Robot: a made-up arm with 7 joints. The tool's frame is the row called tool. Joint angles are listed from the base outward. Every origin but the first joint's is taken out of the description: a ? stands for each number. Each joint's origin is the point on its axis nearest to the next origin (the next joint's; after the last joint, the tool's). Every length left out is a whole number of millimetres.
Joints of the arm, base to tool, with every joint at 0 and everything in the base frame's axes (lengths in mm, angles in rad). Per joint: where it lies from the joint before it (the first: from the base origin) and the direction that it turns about. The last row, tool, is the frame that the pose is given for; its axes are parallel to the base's.
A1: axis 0 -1 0 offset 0 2 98
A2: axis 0 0 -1 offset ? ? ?
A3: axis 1 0 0 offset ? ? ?
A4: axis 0 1 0 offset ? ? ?
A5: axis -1 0 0 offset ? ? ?
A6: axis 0 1 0 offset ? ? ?
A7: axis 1 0 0 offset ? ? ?
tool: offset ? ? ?
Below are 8 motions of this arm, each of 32 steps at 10 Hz.
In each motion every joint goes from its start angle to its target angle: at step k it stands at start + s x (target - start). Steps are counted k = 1, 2, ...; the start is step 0. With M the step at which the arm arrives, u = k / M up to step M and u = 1 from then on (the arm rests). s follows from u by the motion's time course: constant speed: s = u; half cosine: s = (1 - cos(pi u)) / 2; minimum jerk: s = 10 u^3 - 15 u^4 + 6 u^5.
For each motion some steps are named. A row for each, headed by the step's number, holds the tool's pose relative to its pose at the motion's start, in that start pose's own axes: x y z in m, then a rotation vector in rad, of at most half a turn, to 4 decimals.
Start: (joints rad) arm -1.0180 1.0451 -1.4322 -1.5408 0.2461 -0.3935 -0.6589
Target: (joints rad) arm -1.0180 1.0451 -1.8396 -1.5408 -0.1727 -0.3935 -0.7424
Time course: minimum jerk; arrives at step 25
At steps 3, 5, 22, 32:
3: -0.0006 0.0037 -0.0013 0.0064 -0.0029 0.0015
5: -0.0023 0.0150 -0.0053 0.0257 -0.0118 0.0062
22: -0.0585 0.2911 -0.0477 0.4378 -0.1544 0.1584
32: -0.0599 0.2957 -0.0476 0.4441 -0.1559 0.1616

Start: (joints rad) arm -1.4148 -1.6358 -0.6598 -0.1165 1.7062 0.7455 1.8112
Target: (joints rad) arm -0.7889 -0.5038 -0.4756 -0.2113 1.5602 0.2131 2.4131
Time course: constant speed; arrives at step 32
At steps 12, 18, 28, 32:
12: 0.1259 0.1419 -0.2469 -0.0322 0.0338 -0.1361
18: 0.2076 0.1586 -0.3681 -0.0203 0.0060 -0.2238
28: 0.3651 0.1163 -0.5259 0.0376 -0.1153 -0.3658
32: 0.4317 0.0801 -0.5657 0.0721 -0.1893 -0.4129

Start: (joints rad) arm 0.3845 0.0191 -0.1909 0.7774 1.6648 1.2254 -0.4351
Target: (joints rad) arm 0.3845 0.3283 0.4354 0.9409 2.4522 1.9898 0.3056
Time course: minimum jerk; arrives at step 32
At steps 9, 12, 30, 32:
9: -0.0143 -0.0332 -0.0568 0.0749 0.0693 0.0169
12: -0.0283 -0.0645 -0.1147 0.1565 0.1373 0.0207
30: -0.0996 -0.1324 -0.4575 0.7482 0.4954 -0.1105
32: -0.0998 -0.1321 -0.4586 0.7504 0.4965 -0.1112

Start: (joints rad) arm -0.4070 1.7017 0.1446 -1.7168 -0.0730 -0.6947 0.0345
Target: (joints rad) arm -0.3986 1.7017 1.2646 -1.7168 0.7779 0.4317 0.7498
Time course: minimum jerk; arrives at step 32
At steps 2, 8, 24, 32:
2: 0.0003 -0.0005 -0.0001 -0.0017 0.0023 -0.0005
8: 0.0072 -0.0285 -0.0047 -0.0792 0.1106 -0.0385
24: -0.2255 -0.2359 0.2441 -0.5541 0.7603 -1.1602
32: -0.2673 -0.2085 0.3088 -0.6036 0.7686 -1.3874

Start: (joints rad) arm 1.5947 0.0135 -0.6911 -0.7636 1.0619 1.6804 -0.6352
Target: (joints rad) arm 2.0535 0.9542 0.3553 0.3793 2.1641 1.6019 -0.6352
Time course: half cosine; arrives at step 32
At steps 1, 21, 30, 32:
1: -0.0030 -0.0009 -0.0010 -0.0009 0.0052 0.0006
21: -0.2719 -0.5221 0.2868 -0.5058 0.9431 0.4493
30: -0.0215 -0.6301 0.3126 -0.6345 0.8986 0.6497
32: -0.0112 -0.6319 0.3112 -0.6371 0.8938 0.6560

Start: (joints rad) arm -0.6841 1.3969 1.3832 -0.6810 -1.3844 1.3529 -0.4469
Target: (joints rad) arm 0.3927 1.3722 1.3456 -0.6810 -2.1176 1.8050 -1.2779
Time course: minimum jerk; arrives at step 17
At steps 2, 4, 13, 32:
2: 0.0131 0.0133 0.0054 -0.0055 -0.0099 0.0192
4: 0.0806 0.0905 0.0410 -0.0392 -0.0693 0.1239
13: 0.0234 0.9906 0.7869 -0.6788 -1.2072 0.9252
32: -0.0755 1.0587 0.8609 -0.7613 -1.3786 0.9509

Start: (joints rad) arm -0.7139 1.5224 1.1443 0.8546 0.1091 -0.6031 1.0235
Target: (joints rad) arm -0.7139 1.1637 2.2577 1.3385 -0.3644 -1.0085 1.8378
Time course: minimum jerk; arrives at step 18
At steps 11, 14, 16, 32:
11: -0.1864 0.0542 -0.1230 1.5173 0.0984 -0.3752
14: -0.2522 0.0725 -0.1108 1.9327 0.0453 -0.6021
16: -0.2711 0.0760 -0.1038 2.0450 0.0198 -0.6775
32: -0.2744 0.0765 -0.1024 2.0645 0.0148 -0.6914

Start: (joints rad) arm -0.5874 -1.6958 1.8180 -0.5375 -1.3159 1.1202 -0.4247
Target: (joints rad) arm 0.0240 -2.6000 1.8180 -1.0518 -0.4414 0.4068 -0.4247
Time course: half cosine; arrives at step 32
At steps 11, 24, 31, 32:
11: -0.3095 -0.2555 0.0942 -0.1492 0.0307 -0.4195
24: -1.0203 -0.3063 0.6345 -0.7927 0.1502 -1.1915
31: -1.1171 -0.2077 0.8034 -1.0052 0.2024 -1.3249
32: -1.1183 -0.2058 0.8062 -1.0089 0.2033 -1.3269

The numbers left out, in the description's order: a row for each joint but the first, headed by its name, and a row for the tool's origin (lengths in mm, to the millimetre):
A2: -224 0 -318
A3: -89 46 0
A4: 0 502 25
A5: -118 0 -46
A6: 0 -574 -87
A7: 500 0 -38
tool: 0 -42 -92

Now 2 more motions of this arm.
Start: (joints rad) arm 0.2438 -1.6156 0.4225 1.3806 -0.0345 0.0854 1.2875
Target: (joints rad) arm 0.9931 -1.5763 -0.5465 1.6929 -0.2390 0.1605 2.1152
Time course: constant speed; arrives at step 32
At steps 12, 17, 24, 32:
12: -0.0654 -0.1434 0.2764 0.3698 -0.6300 -0.1826
17: -0.1295 -0.1920 0.3728 0.5306 -0.9159 -0.1801
24: -0.2444 -0.2477 0.4790 0.7445 -1.3274 -0.0876
32: -0.3948 -0.2944 0.5525 0.9466 -1.7947 0.1596

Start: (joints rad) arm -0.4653 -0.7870 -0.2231 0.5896 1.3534 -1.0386 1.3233
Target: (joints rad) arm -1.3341 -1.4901 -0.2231 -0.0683 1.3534 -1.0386 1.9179
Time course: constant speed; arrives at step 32
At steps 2, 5, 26, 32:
2: -0.0236 0.0690 0.0275 0.0399 -0.0196 0.0630
5: -0.0695 0.1666 0.0765 0.1012 -0.0530 0.1582
26: -0.6918 0.5036 0.5469 0.5557 -0.4158 0.8307
32: -0.9273 0.4628 0.6574 0.6814 -0.5609 1.0201

